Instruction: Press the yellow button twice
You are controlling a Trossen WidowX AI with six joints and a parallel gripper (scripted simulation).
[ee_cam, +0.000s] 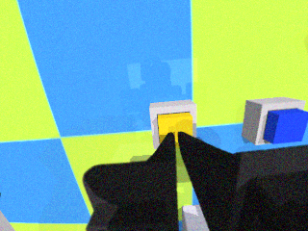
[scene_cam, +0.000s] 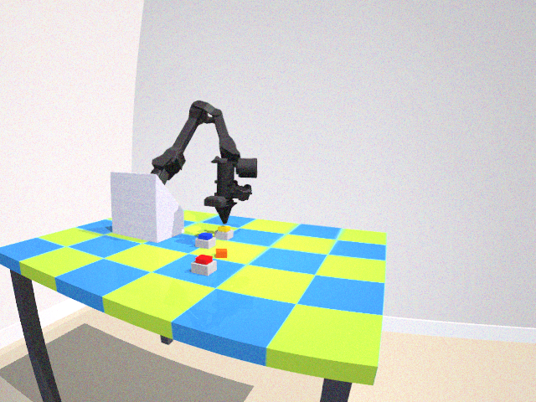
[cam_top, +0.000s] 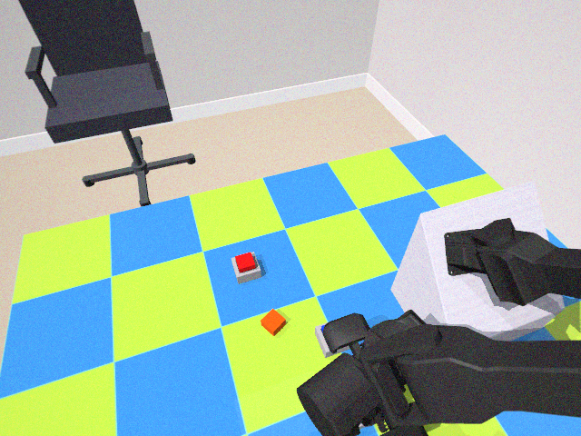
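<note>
Right now my gripper tip is 2 cm above the yellow button. The rest, counted from my gripper tip: red button: 13 cm ahead, 30 cm to the right, 2 cm below; then blue button: 1 cm ahead, 12 cm to the right, 2 cm below; then orange block: 10 cm ahead, 17 cm to the right, 4 cm below.
</note>
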